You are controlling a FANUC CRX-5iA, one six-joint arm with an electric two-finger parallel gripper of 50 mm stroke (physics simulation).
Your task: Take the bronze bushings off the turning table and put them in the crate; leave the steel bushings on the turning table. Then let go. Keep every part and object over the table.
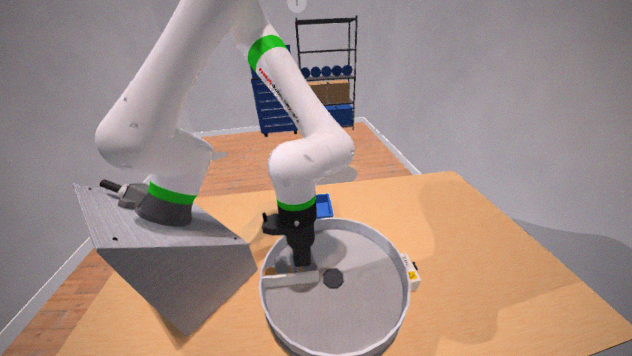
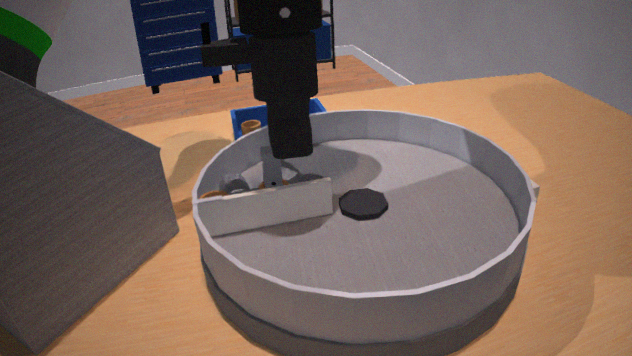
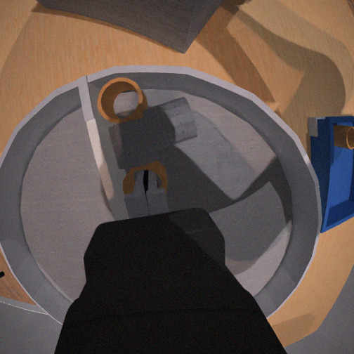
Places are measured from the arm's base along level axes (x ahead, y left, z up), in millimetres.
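Pixels of known places: gripper, fingertip midpoint: (image 1: 296, 271); arm's base, origin of the base link: (image 1: 164, 215).
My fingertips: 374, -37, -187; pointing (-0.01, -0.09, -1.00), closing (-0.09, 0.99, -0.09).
Note:
For each thing: its top centre in the pictures, then the offset to it from my fingertips, as dx, dy, dz. "spot": a spot on its surface instead.
- Grey steel bushing material, middle of its top: (image 2: 233, 180) (image 1: 279, 260) -52, +23, +17
- blue crate, middle of its top: (image 2: 279, 116) (image 1: 309, 205) +13, +330, -24
- pale divider, surface spot: (image 2: 275, 206) (image 1: 294, 279) spot: +1, -32, +7
- dark hub, middle of its top: (image 2: 363, 201) (image 1: 333, 277) +112, -10, -13
My gripper (image 2: 273, 183) (image 3: 147, 181) is low over the grey turning table (image 1: 403, 310) (image 2: 360, 294) (image 3: 150, 69), its fingers nearly together. It is shut on a bronze bushing (image 2: 264, 185) (image 3: 159, 170), apparently by its wall; the fingers cover the near side. Another bronze bushing (image 2: 214, 194) (image 3: 104, 97) stands near the rim, beside the divider. Grey steel bushing material (image 2: 235, 185) (image 3: 185, 118) lies between the two bronze ones, partly in shadow; I cannot tell how many pieces. The blue crate (image 1: 330, 206) (image 2: 233, 122) (image 3: 326, 200) holds a bronze bushing (image 2: 251, 125) (image 3: 344, 136).
A pale divider (image 1: 290, 278) (image 2: 275, 206) (image 3: 95, 145) runs inward from the turning table's rim beside the parts. A dark hub (image 1: 333, 278) (image 2: 363, 203) sits at the centre. The robot's grey pedestal (image 1: 175, 275) (image 2: 80, 210) (image 3: 150, 17) is close to the rim.

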